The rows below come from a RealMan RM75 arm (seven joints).
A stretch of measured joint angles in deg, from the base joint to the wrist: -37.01, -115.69, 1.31, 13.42, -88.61, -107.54, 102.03; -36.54, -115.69, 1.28, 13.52, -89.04, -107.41, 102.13; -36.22, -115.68, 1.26, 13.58, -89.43, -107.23, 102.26; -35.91, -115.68, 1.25, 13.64, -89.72, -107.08, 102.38; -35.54, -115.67, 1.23, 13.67, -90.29, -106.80, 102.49; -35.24, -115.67, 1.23, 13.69, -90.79, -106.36, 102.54; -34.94, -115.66, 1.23, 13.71, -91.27, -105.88, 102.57; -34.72, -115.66, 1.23, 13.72, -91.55, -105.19, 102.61; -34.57, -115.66, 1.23, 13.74, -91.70, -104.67, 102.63; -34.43, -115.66, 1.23, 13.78, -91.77, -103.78, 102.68; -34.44, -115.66, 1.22, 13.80, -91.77, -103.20, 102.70; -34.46, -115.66, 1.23, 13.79, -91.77, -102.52, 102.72; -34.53, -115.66, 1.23, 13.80, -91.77, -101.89, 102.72; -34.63, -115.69, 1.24, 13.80, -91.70, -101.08, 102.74; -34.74, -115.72, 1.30, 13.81, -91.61, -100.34, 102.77; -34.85, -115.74, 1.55, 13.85, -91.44, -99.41, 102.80; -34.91, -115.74, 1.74, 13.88, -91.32, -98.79, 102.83; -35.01, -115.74, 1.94, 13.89, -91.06, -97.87, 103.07; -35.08, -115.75, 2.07, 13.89, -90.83, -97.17, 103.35; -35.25, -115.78, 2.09, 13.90, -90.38, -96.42, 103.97; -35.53, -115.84, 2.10, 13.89, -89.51, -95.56, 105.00
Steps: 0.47, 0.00, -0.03, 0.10, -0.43, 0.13, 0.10; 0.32, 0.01, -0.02, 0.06, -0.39, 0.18, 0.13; 0.31, 0.00, -0.01, 0.06, -0.29, 0.15, 0.12; 0.37, 0.01, -0.02, 0.03, -0.57, 0.28, 0.11; 0.30, 0.00, 0.00, 0.02, -0.50, 0.44, 0.05; 0.30, 0.01, 0.00, 0.02, -0.48, 0.48, 0.03; 0.22, 0.00, 0.00, 0.01, -0.28, 0.69, 0.04; 0.15, 0.00, 0.00, 0.02, -0.15, 0.52, 0.02; 0.14, 0.00, 0.00, 0.04, -0.07, 0.89, 0.05; -0.01, 0.00, -0.01, 0.02, 0.00, 0.58, 0.02; -0.02, 0.00, 0.01, -0.01, 0.00, 0.68, 0.02; -0.07, 0.00, 0.00, 0.01, 0.00, 0.63, 0.00; -0.10, -0.03, 0.01, 0.00, 0.07, 0.81, 0.02; -0.11, -0.03, 0.06, 0.01, 0.09, 0.74, 0.03; -0.11, -0.02, 0.25, 0.04, 0.17, 0.93, 0.03; -0.06, 0.00, 0.19, 0.03, 0.12, 0.62, 0.03; -0.10, 0.00, 0.20, 0.01, 0.26, 0.92, 0.24; -0.07, -0.01, 0.13, 0.00, 0.23, 0.70, 0.28; -0.17, -0.03, 0.02, 0.01, 0.45, 0.75, 0.62; -0.28, -0.06, 0.01, -0.01, 0.87, 0.86, 1.03
